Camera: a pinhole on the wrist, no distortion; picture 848 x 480 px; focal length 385.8 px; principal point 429.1 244.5 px. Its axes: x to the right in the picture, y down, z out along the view. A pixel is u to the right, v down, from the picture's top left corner.
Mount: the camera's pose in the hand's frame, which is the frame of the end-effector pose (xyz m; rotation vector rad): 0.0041 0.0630 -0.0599 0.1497 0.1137 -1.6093
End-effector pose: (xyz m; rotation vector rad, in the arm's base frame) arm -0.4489 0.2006 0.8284 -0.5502 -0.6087 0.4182
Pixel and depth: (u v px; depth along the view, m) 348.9 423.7 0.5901
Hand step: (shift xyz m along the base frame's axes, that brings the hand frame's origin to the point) -0.1626 0.3915 0.4439
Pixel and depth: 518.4 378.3 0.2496
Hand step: -0.0439 0.0756 0.1798
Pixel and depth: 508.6 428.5 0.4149
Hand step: -0.0544 0.1412 0.3697
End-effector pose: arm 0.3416 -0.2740 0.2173 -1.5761 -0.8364 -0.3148
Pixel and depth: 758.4 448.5 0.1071
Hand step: -0.0019 0.0464 0.0633
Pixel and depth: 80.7 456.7 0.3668
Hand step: 0.2651 0.4174 -0.1779
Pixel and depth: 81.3 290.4 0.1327
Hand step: 0.0964 0.0970 -0.1228
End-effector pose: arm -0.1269 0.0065 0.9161 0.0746 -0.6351 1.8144
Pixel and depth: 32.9 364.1 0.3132
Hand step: -0.4078 -0.1111 0.1731
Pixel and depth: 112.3 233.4 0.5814
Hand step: -0.5465 -0.3643 0.3337
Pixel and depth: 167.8 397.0 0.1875
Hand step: -0.2041 -0.0298 0.0948
